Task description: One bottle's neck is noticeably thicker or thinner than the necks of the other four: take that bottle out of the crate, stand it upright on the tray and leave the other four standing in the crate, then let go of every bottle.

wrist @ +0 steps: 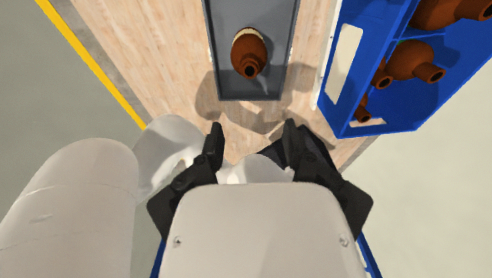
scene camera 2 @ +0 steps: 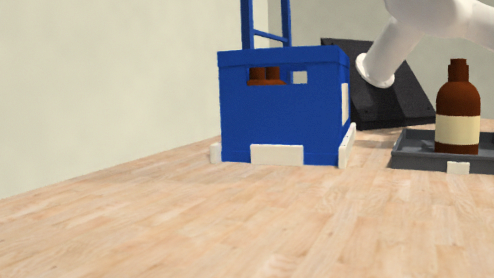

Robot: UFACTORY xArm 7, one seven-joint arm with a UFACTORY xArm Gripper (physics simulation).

Observation:
I see a bottle (scene camera 2: 457, 103) and a bottle (wrist: 411, 58).

